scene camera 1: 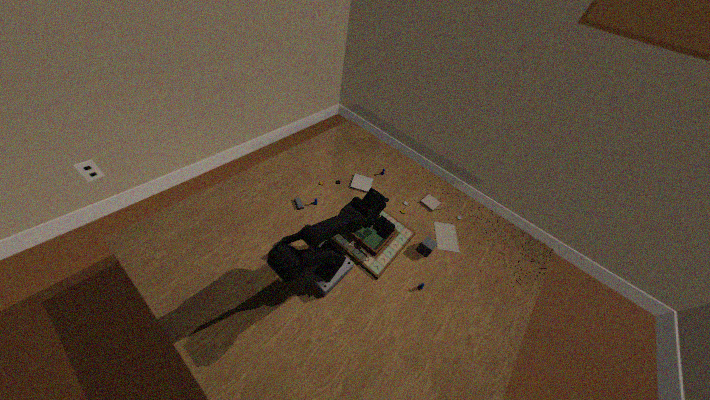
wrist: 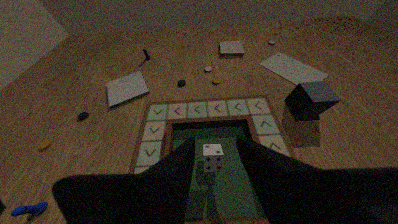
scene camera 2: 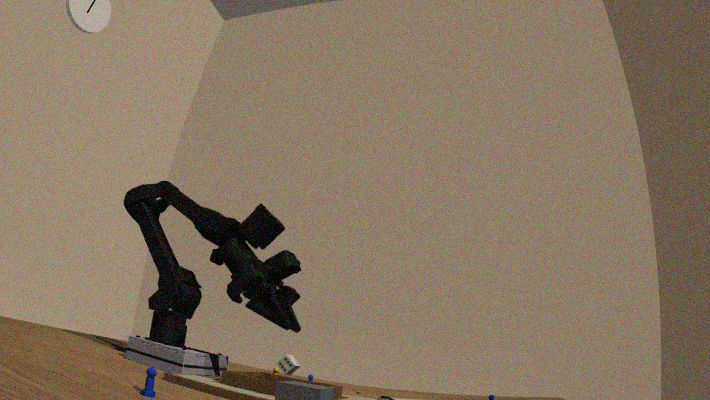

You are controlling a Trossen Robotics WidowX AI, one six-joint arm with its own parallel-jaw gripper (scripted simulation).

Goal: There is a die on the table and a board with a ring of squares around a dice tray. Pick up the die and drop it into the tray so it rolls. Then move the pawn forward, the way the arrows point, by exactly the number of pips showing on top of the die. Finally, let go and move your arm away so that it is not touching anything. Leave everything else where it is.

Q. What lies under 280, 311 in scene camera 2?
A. The gripper.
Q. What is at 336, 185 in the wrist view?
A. The gripper.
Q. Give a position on a white sheet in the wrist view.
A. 285, 66
